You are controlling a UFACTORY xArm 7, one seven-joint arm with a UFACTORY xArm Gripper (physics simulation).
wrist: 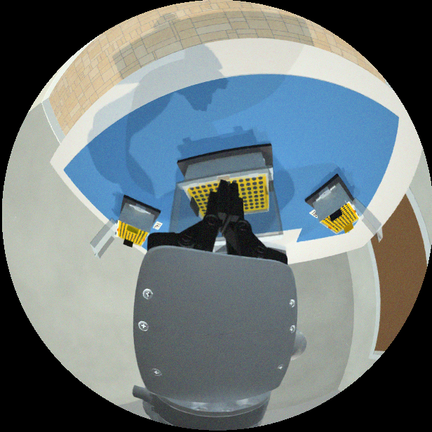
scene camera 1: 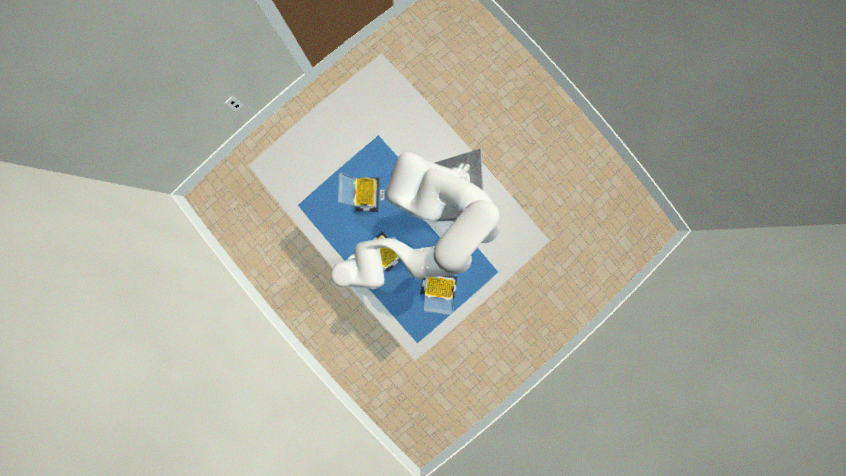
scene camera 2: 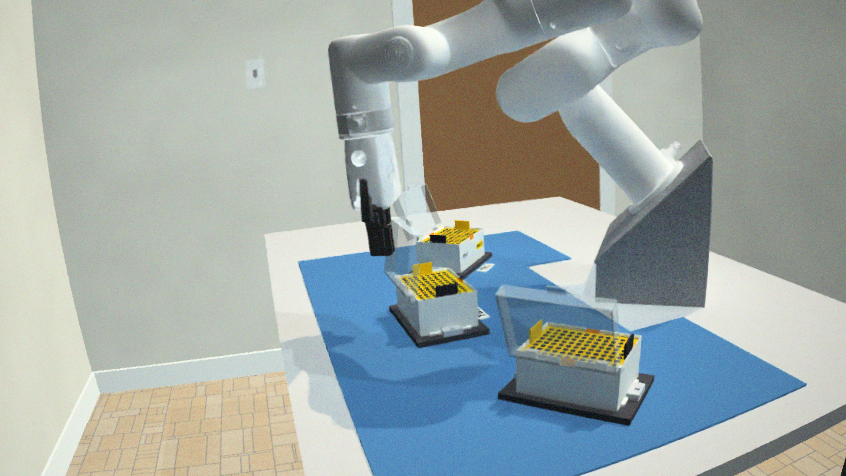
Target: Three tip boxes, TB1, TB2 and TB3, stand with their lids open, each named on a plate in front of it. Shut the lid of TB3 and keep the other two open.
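Frame: origin at the arm's base, x ahead, y left, z up, level; metres.
Seen in the pictures: gripper, fingertip midpoint: (scene camera 2: pixel 383 254); arm's base, origin of the base link: (scene camera 2: pixel 657 189).
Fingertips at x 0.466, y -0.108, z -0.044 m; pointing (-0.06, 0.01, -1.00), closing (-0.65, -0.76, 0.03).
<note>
Pixels of each thing's middle, then the offset from my fingertips to it. "spot": a spot on its surface instead. Level surfaces: height alone.
- middle white box, body centre: (scene camera 2: pixel 443 299) (scene camera 1: pixel 386 250) dz -0.079, dx -0.077, dy +0.026 m
- blue mat, its level: dz -0.112 m
- white table, its level: dz -0.115 m
- door-side box's raised lid, surface spot: (scene camera 2: pixel 418 207) spot: dz -0.006, dx -0.205, dy -0.269 m
TB3, the middle white box (scene camera 1: pixel 387 256) (scene camera 2: pixel 446 316) (wrist: pixel 225 166) with a yellow tip rack, stands on a dark base; its plate is not readable now. Its clear lid (scene camera 2: pixel 403 257) (wrist: pixel 184 217) is raised and looks roughly upright at the hinge side. My gripper (scene camera 2: pixel 381 253) (wrist: pixel 224 191) is shut and empty, fingers pointing down close behind the lid; contact is hard to tell. In scene camera 1 the arm hides the gripper. The other two boxes, one towards the door (scene camera 1: pixel 366 192) (scene camera 2: pixel 450 259) (wrist: pixel 340 216) and one opposite (scene camera 1: pixel 439 287) (scene camera 2: pixel 567 381) (wrist: pixel 135 232), have open lids.
The boxes stand on a blue mat (scene camera 1: pixel 417 325) (scene camera 2: pixel 408 444) (wrist: pixel 320 110) on a white table (scene camera 1: pixel 378 88) (scene camera 2: pixel 313 414). The arm (scene camera 1: pixel 467 236) (scene camera 2: pixel 408 53) reaches over the mat from its grey wedge base (scene camera 2: pixel 662 254). The door-side box's raised lid (scene camera 2: pixel 418 207) stands near the fingers in scene camera 2.
</note>
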